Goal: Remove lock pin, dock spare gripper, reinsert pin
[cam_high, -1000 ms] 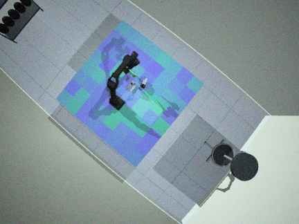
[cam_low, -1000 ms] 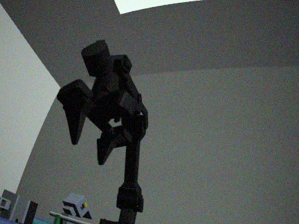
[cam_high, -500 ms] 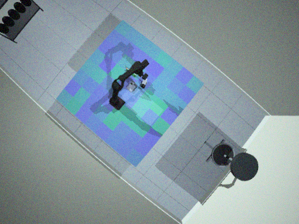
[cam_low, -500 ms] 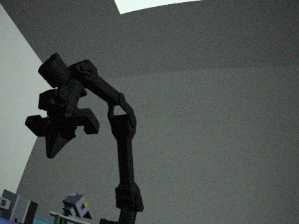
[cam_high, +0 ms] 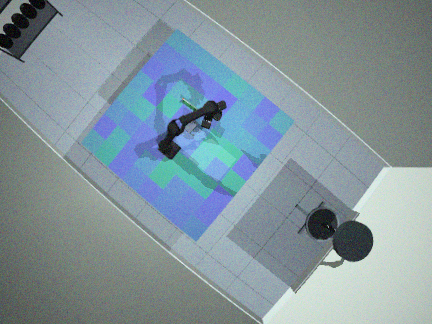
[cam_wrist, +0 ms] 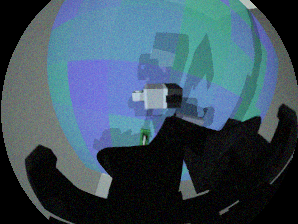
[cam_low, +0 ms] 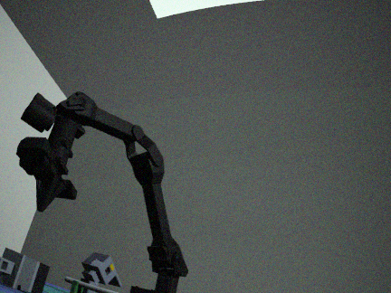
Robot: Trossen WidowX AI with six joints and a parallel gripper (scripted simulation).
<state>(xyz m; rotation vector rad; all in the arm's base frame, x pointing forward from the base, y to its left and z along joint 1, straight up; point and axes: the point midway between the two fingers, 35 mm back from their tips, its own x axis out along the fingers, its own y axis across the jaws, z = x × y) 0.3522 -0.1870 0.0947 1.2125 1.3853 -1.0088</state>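
Right now the spare gripper is 1 cm ahead of my gripper tip, 1 cm to the left of it and 12 cm below it. Round my gripper tip: green upright piece: 5 cm ahead, 21 cm to the left, 12 cm below; then mount: 8 cm behind, 12 cm to the left, 9 cm below.
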